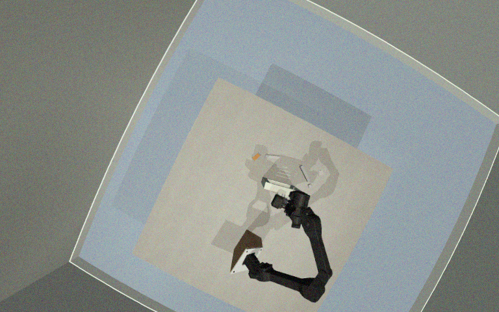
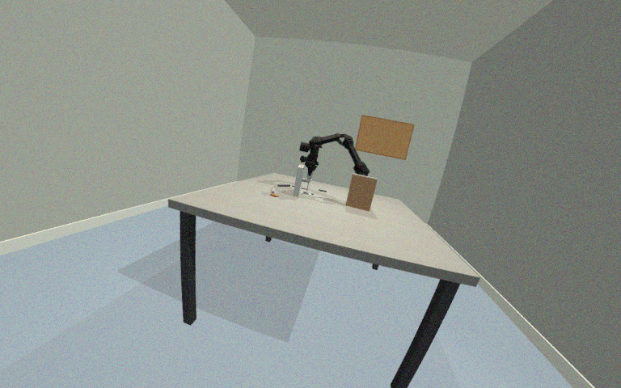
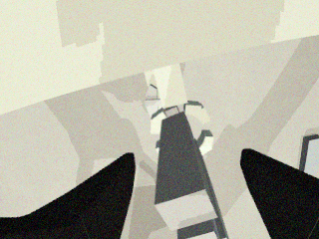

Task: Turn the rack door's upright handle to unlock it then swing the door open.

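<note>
Now: the grey handle 10 mm to the left of my gripper tip and 20 mm below it. Also, from my gripper tip: grey bar: 190 mm ahead, 70 mm to the right, 130 mm below; orange block: 160 mm ahead, 250 mm to the left, 130 mm below.
</note>
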